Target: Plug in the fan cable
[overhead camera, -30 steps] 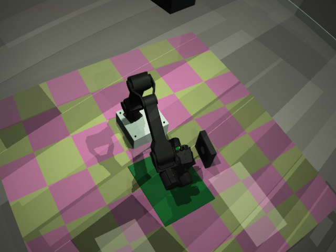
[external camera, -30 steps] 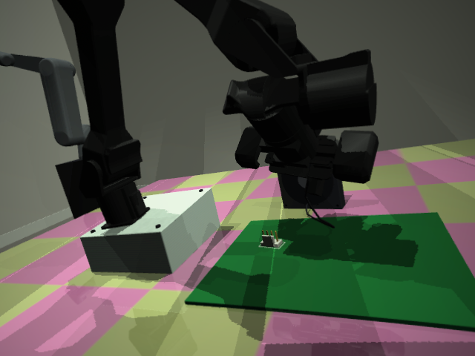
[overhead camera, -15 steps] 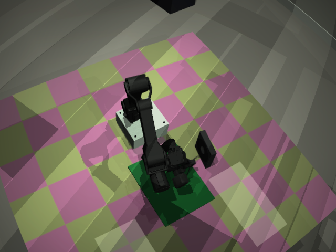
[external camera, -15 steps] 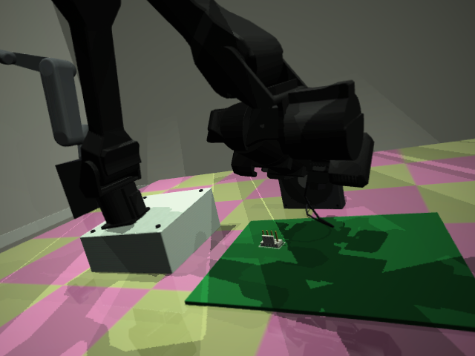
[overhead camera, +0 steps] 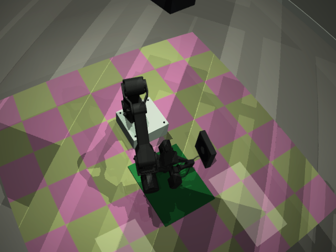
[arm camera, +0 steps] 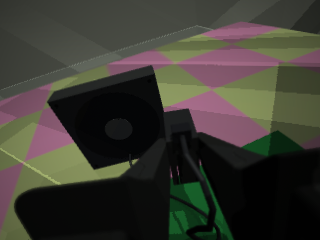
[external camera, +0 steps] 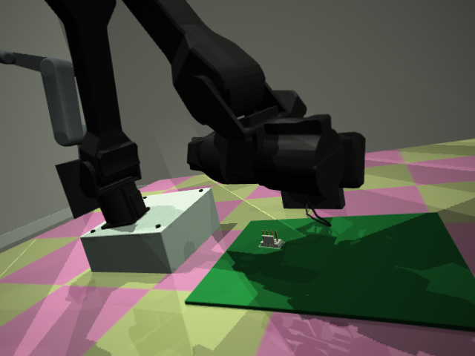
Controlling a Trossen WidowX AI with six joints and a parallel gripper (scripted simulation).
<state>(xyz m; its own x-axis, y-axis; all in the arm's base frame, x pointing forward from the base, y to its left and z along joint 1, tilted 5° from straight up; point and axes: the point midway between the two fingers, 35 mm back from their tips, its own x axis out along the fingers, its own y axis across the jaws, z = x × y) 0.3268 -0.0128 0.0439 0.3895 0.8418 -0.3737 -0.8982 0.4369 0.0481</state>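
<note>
Now: the green board 13 cm below my gripper tip, 7 cm to the right of it and 1 cm behind it. Round my gripper tip: dark fan plug 1 cm below; then black square fan 12 cm to the left, 5 cm below, 2 cm behind.
</note>
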